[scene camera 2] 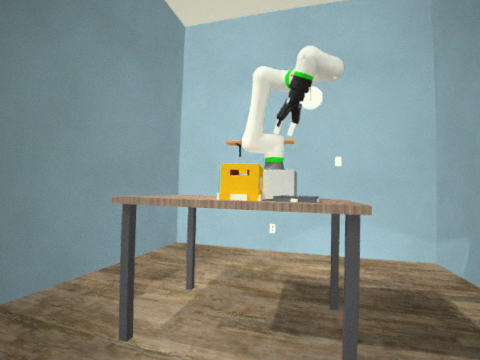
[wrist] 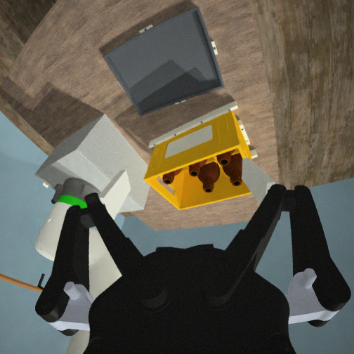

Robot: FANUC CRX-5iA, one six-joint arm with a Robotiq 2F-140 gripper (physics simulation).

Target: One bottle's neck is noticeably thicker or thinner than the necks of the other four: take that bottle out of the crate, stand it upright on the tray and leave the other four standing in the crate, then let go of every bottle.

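Pixels of known places: gripper, fingertip midpoint: (scene camera 2: 283, 134); arm's base, origin of the base link: (scene camera 2: 273, 171).
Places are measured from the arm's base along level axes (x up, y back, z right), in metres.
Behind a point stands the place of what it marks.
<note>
The yellow crate (scene camera 2: 240, 187) @(z -0.011, x -0.120, y -0.542 m) (wrist: 224, 134) stands on the table. In the wrist view several brown bottles show inside it, among them one bottle (wrist: 208, 176) near the open side, one (wrist: 233, 173) at the right and one (wrist: 171, 176) at the left. Their necks are partly hidden and too small to tell which differs in thickness. The flat dark grey tray (scene camera 2: 305, 199) @(z -0.309, x -0.167, y -0.491 m) (wrist: 160, 60) lies beside the crate and bears no bottle. My gripper (scene camera 2: 284, 131) @(z -0.186, x 0.145, y -0.437 m) (wrist: 184, 174) is open and empty, tilted, high above the table and well apart from the crate and tray.
The grey robot base block (scene camera 2: 281, 184) @(z -0.096, x -0.091, y -0.141 m) (wrist: 95, 150) stands behind the crate and tray. Small white brackets sit along the edges of crate and tray on the wooden table (scene camera 2: 165, 200) @(z 0.306, x -0.191, y -0.703 m) (wrist: 240, 55). An orange-brown shelf (scene camera 2: 233, 143) is on the wall behind the arm.
</note>
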